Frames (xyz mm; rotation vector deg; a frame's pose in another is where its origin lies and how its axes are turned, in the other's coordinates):
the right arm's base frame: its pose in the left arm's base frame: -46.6 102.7 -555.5 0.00 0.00 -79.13
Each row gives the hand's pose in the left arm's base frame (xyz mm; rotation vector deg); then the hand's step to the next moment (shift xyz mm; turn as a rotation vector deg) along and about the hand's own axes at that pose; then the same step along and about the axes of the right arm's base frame.
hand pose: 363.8 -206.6 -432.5 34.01 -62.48 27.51
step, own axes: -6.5 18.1 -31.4 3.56 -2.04 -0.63
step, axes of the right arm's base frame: -31.8 13.5 -12.8 1.43 2.87 2.63
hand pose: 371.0 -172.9 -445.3 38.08 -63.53 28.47
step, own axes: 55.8 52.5 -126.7 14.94 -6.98 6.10
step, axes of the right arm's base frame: -113.7 90.8 27.5 9.68 4.52 13.96
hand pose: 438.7 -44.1 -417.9 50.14 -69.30 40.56
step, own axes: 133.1 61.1 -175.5 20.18 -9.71 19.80
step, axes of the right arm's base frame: -168.5 96.3 120.7 22.04 -1.07 20.16
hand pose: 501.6 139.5 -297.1 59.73 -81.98 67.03
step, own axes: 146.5 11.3 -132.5 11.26 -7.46 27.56
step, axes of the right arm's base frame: -127.3 11.8 151.0 28.48 -4.39 10.55
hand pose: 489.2 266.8 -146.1 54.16 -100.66 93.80
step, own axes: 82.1 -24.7 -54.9 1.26 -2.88 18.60
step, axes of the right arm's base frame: -49.6 -24.2 85.5 18.83 -0.78 0.81
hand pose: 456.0 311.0 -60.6 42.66 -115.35 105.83
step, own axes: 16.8 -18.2 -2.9 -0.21 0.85 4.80
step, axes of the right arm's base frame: -0.2 -3.9 24.6 4.63 -0.63 -1.40
